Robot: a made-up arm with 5 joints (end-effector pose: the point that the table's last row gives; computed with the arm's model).
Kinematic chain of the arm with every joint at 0, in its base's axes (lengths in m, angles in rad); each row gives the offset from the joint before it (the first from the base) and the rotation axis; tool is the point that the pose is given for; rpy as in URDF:
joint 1: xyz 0.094 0 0.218 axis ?
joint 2: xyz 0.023 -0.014 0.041 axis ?
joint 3: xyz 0.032 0 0.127 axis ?
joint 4: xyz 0.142 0 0.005 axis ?
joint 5: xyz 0.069 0.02 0 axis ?
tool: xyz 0 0 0 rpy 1.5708 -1.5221 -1.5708
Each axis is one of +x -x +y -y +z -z.
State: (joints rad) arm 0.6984 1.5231 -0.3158 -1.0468 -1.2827
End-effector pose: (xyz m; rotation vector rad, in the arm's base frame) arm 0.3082 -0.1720 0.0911 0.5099 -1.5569 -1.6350
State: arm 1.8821 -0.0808 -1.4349 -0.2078 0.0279
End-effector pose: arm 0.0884 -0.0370 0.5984 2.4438 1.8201 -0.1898
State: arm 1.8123 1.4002 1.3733 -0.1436 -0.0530
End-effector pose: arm 0.1087 0.0347 0.1595 0.9232 0.8024 -1.7084
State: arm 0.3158 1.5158 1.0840 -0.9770 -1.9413
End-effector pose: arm 0.1233 -0.0033 0.0876 -0.0487 0.0439 -2.3052
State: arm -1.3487 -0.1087 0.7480 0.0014 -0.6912
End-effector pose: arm 0.1351 0.2094 0.2668 0.8159 -0.4742 0.5637
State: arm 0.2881 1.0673 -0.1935 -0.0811 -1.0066
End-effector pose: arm 0.3767 -0.0775 0.1374 0.3133 -0.7762 -1.2707
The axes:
joint 1: -z
joint 2: +y
joint 3: +y
joint 4: +y
joint 5: -x

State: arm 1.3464 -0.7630 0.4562 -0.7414 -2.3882
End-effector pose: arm 0.1280 -0.1221 0.4803 -1.4973 2.4683 0.7326
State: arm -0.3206 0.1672 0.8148 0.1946 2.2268
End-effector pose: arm 0.2679 0.0641 0.1999 -0.4143 -0.3098 2.4577
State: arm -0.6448 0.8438 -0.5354 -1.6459 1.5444
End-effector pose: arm 0.3237 0.1803 0.3483 -1.2440 -2.7453 0.3098
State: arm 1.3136 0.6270 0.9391 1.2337 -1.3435
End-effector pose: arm 0.1161 -0.0605 0.1780 -0.0641 1.6309 -2.2584
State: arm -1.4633 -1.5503 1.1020 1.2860 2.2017
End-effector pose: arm 0.0954 0.0689 0.3084 0.3352 0.9331 -2.5103
